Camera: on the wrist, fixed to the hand. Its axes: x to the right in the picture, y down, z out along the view.
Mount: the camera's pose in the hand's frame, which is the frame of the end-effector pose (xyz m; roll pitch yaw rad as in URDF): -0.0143 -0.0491 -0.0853 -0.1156 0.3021 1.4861
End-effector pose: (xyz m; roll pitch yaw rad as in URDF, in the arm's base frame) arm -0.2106 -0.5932 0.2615 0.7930 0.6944 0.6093
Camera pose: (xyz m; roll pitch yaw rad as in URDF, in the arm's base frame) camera -0.2844 -0.6126 0.1978 0.6869 -0.3138 1.7895
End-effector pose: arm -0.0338 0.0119 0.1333 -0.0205 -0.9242 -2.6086
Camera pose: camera -0.1101 0.0259 0.0711 -1.0475 0.1268 -1.3468
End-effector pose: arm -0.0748 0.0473 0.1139 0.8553 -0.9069 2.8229
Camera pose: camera -0.1461 0.0369 0.0453 -1.0563 -0.3960 -1.4863
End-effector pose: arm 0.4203 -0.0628 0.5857 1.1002 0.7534 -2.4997
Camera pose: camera 0.5060 -0.0659 0.5354 0.8671 -0.4834 -1.5943
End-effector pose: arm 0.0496 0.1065 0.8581 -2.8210 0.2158 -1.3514
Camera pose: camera 0.0703 0.1043 0.9554 2.8374 0.0343 -2.8469
